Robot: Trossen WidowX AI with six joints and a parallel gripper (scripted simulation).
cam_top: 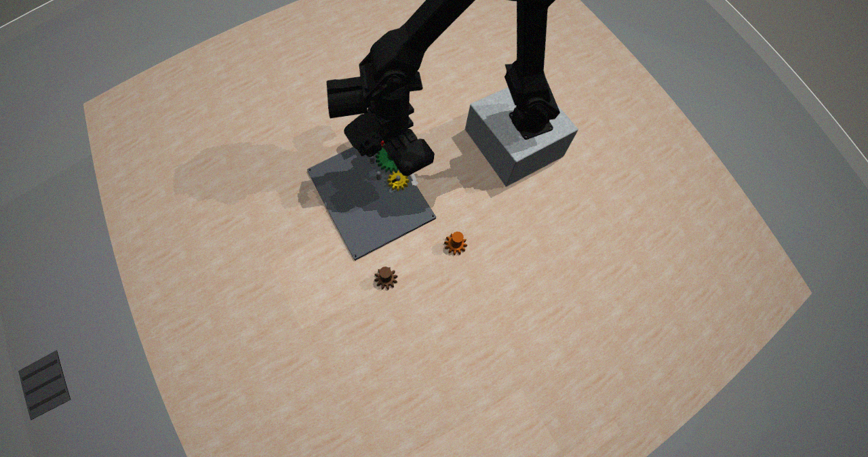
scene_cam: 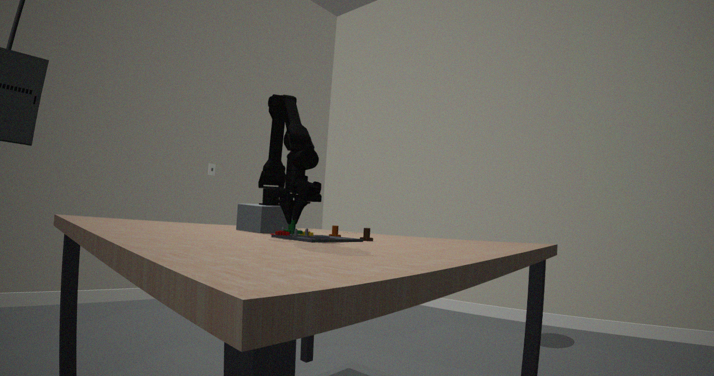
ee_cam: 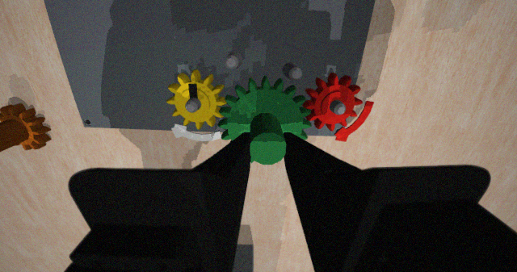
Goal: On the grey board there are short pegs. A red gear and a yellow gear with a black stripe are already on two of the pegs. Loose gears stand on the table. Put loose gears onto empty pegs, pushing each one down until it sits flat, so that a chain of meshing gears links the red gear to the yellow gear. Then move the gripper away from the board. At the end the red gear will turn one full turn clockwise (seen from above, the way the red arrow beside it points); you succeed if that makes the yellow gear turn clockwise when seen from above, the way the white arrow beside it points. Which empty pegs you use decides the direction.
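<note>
Now: gripper tip 10 mm above the large green gear. The rest, counted from my gripper tip: yellow gear: 10 mm ahead, 50 mm to the left, 20 mm below; red gear: 20 mm ahead, 50 mm to the right, 20 mm below; white arrow: 20 mm behind, 50 mm to the left, 30 mm below.
</note>
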